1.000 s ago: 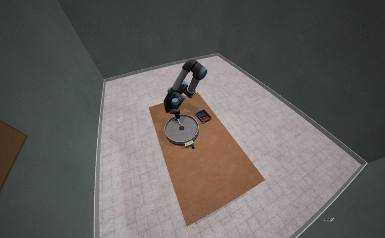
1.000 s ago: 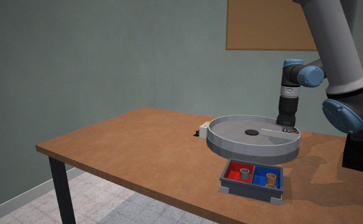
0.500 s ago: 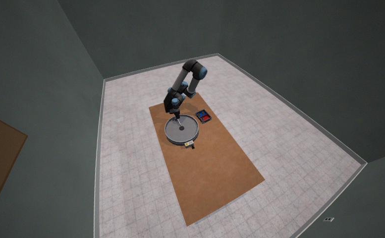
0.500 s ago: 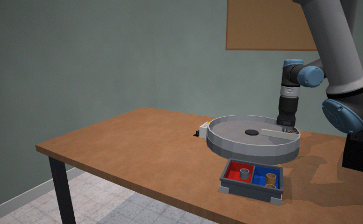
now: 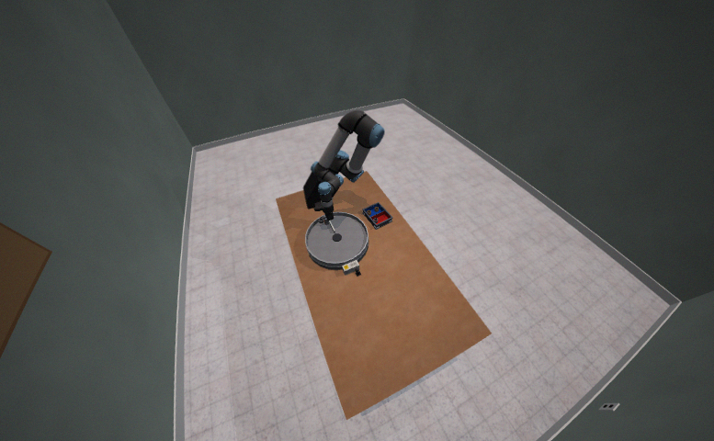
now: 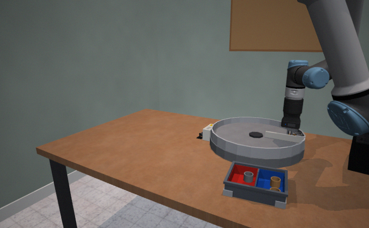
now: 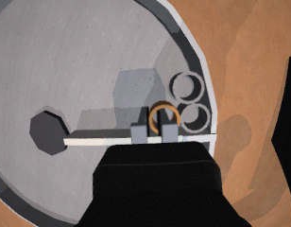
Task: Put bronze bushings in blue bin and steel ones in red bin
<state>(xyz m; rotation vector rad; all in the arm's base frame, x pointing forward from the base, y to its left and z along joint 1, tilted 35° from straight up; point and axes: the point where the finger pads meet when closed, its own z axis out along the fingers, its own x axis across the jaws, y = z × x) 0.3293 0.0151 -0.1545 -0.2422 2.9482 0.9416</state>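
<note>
Right now my hand is 38 cm to the right of the bin and 5 cm above it. Also, from my hand: grey turntable 14 cm ahead, 4 cm to the left, 2 cm below.
</note>
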